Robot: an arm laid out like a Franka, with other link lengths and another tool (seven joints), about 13 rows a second.
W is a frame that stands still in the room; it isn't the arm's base.
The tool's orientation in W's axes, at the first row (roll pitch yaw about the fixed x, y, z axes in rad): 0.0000 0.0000 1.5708
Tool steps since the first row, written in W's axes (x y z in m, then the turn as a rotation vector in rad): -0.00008 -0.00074 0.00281 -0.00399 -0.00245 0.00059; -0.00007 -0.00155 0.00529 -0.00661 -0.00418 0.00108; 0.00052 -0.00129 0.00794 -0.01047 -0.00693 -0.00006; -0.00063 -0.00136 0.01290 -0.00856 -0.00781 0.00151; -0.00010 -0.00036 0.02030 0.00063 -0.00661 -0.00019; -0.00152 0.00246 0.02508 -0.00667 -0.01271 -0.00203; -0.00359 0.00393 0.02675 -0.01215 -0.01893 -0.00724
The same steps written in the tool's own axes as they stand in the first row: -0.00074 0.00008 0.00281 -0.00245 0.00399 0.00059; -0.00155 0.00007 0.00529 -0.00418 0.00661 0.00108; -0.00129 -0.00052 0.00794 -0.00693 0.01047 -0.00006; -0.00136 0.00063 0.01290 -0.00781 0.00856 0.00151; -0.00036 0.00010 0.02030 -0.00661 -0.00063 -0.00019; 0.00246 0.00152 0.02508 -0.01271 0.00667 -0.00203; 0.00393 0.00359 0.02675 -0.01893 0.01215 -0.00724
